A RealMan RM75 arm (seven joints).
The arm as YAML. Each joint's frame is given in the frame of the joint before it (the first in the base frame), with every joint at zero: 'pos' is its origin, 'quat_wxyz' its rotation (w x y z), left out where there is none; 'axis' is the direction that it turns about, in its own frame. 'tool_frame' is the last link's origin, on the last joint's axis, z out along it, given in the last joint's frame.
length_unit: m
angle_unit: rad
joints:
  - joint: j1
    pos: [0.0, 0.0, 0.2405]
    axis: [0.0, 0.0, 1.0]
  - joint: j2
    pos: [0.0, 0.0, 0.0]
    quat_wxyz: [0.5, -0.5, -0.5, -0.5]
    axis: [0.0, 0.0, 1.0]
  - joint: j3
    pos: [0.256, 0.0, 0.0]
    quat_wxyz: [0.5, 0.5, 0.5, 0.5]
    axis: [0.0, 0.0, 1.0]
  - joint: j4
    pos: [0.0, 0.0, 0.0]
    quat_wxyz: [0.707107, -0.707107, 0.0, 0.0]
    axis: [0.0, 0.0, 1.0]
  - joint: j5
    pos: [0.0, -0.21, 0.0]
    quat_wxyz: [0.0, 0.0, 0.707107, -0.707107]
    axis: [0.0, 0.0, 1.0]
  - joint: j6
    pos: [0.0, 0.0, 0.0]
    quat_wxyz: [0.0, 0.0, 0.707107, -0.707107]
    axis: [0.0, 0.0, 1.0]
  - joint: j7
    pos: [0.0, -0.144, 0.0]
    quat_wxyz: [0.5, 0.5, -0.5, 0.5]
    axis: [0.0, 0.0, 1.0]
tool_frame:
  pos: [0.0, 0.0, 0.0]
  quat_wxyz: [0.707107, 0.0, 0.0, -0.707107]
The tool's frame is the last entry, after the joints.
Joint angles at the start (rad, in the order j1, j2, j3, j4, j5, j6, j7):
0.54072, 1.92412, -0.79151, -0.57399, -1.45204, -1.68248, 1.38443
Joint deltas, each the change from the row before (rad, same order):
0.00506, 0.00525, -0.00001, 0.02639, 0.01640, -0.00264, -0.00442
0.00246, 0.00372, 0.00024, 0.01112, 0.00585, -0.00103, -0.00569
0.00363, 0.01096, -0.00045, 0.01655, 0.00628, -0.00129, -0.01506
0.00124, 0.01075, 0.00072, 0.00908, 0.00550, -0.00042, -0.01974
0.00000, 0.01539, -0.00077, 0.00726, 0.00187, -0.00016, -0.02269
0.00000, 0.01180, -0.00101, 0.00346, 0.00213, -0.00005, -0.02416
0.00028, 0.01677, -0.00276, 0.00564, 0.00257, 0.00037, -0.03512
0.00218, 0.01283, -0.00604, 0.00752, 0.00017, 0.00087, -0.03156
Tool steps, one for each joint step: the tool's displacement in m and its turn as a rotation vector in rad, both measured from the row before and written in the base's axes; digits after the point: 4 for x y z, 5 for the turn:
-0.0007, -0.0004, -0.0038, -0.00630, 0.02906, -0.00694
-0.0005, -0.0002, -0.0023, -0.00107, 0.01109, -0.00078
-0.0014, -0.0010, -0.0058, -0.00165, 0.01587, 0.00226
-0.0013, -0.0010, -0.0046, 0.00717, 0.00987, 0.00594
-0.0017, -0.0019, -0.0067, 0.00480, 0.00806, 0.00762
-0.0016, -0.0013, -0.0048, 0.01021, 0.00276, 0.01070
-0.0024, -0.0020, -0.0072, 0.01372, 0.00286, 0.01535
-0.0023, -0.0016, -0.0068, 0.00827, -0.00172, 0.01516

